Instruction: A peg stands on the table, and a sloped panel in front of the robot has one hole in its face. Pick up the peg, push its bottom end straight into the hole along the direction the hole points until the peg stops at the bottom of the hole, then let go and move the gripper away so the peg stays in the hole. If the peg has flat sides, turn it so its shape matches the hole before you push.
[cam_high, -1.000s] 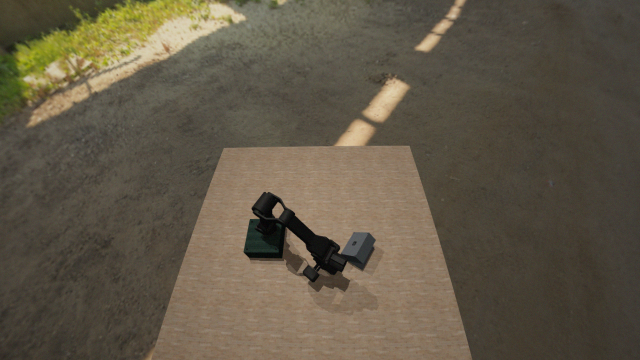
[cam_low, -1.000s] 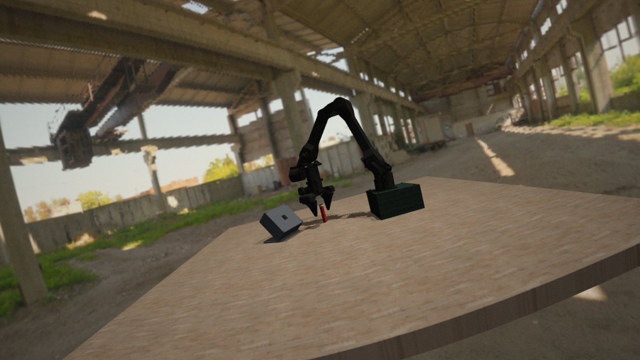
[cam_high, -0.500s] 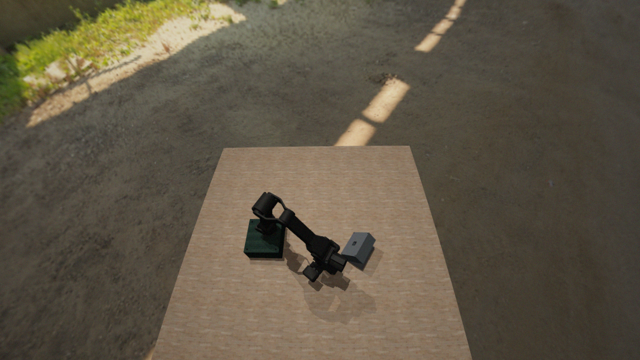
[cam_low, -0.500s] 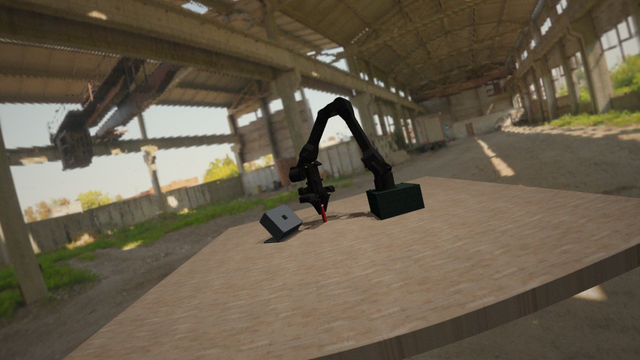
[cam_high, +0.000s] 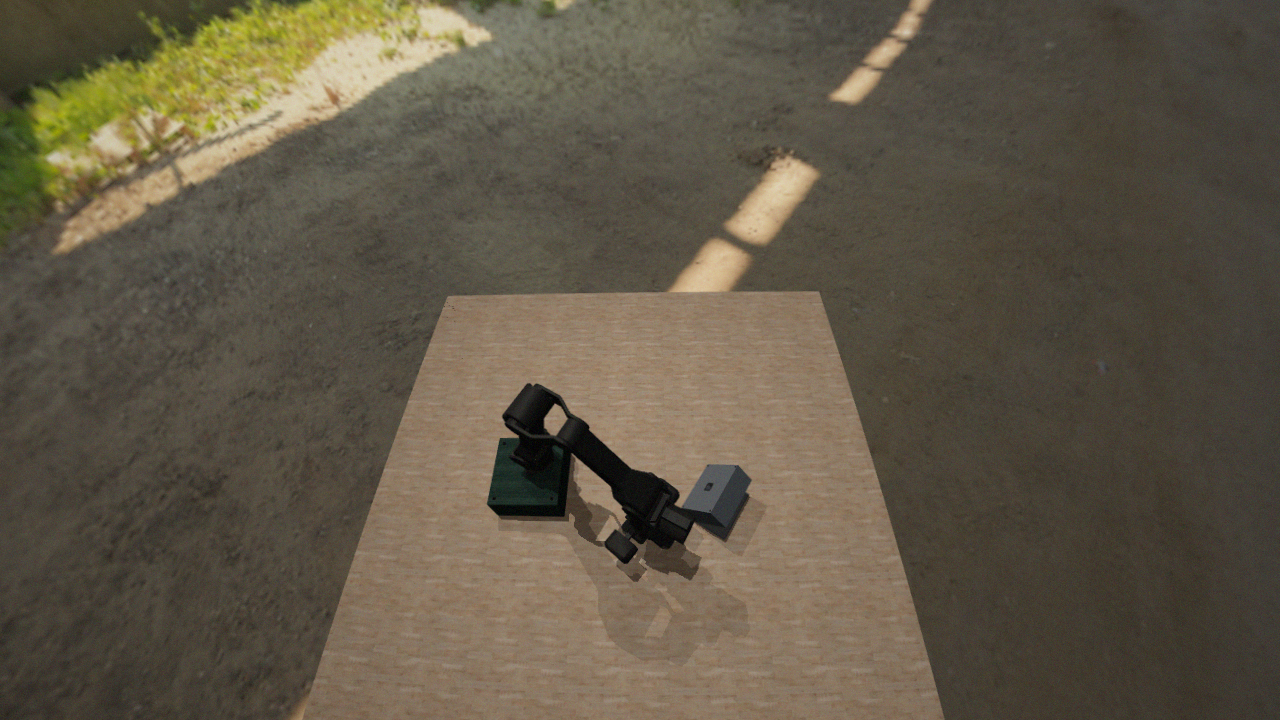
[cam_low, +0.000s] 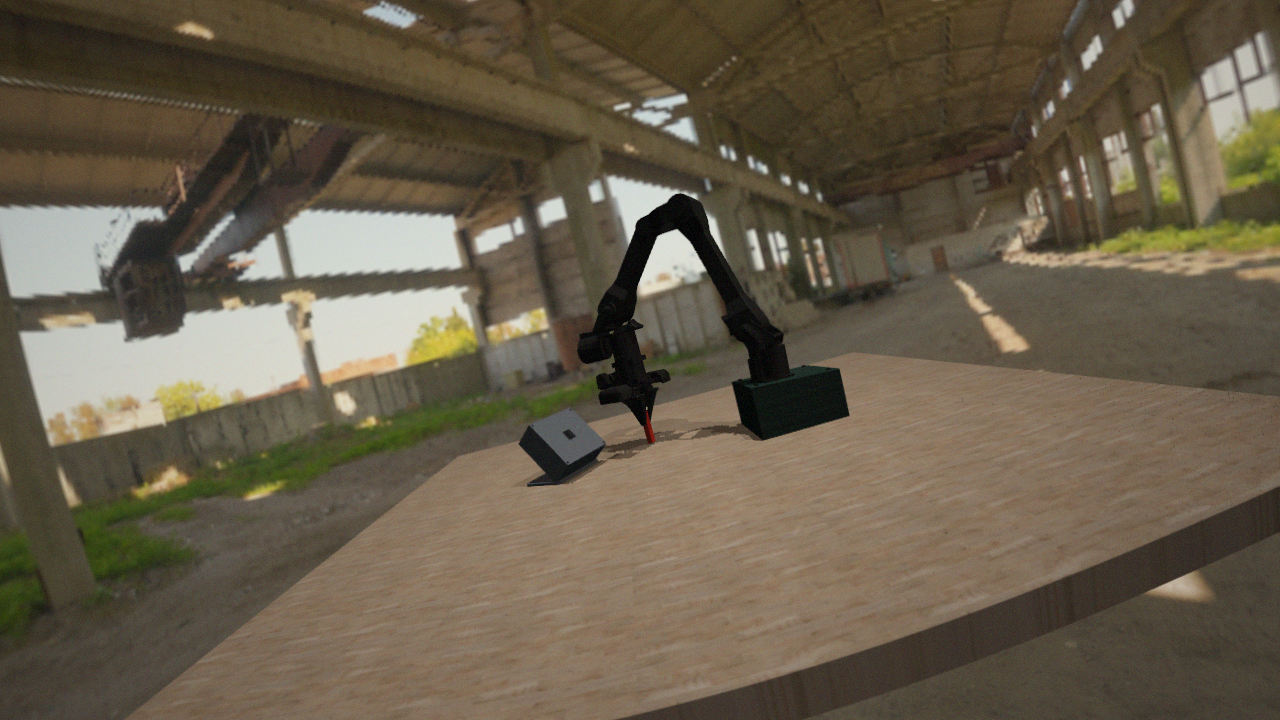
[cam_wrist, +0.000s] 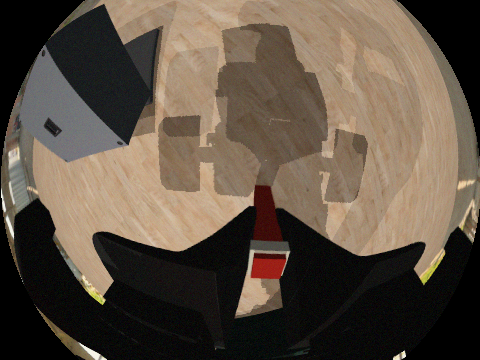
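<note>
Right now my gripper tip is 180 mm short of the grey sloped panel, 40 mm to the right of it and 20 mm below it. The rest, counted from my gripper tip: red peg (20 mm above).
</note>
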